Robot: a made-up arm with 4 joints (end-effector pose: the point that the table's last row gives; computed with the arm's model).
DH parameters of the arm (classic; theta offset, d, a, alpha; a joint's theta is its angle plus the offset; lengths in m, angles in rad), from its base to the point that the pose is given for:
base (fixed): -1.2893 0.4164 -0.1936 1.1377
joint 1: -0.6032 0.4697 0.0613 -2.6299
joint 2: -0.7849 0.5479 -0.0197 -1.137
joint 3: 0 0.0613 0.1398 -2.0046
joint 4: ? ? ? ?
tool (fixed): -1.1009 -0.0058 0 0
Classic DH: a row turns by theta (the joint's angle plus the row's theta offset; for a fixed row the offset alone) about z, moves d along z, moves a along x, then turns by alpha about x.
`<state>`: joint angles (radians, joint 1 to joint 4).
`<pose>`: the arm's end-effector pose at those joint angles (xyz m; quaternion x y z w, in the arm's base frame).
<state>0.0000 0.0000 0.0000 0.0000</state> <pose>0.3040 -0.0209 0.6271 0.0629 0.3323 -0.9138 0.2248</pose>
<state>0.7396 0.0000 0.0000 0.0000</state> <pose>0.2723 0.2694 0.7356 0.0207 0.0109 -0.9170 0.3983</pose>
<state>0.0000 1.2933 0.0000 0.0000</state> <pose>0.3040 -0.0381 0.5598 0.1856 0.8158 -0.5291 0.1415</pose>
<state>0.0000 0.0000 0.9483 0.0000</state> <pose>0.1749 -0.1775 0.6044 -0.3241 -0.4233 0.8333 0.1462</pose>
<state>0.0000 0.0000 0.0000 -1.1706</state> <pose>0.3040 -0.1428 0.6710 0.1766 0.7818 -0.5781 0.1526</pose>
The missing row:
joint 4: -0.9333 -0.1939 -0.1171 -1.6053
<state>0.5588 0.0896 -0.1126 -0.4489</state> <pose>0.2986 0.1917 0.7620 0.0119 0.3316 -0.8640 0.3787</pose>
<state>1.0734 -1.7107 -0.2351 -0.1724</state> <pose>0.2360 0.4139 0.6137 -0.0830 -0.8123 -0.5397 0.2050</pose>
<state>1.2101 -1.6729 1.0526 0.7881</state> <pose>0.0560 0.4934 0.7556 0.4884 -0.8036 -0.3016 0.1570</pose>
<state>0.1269 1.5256 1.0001 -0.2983</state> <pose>0.1511 -0.0179 0.3955 -0.1990 -0.8823 0.2304 0.3588</pose>
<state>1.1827 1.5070 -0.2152 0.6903</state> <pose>0.1969 0.4606 0.6236 -0.0232 0.1725 -0.8048 0.5674</pose>
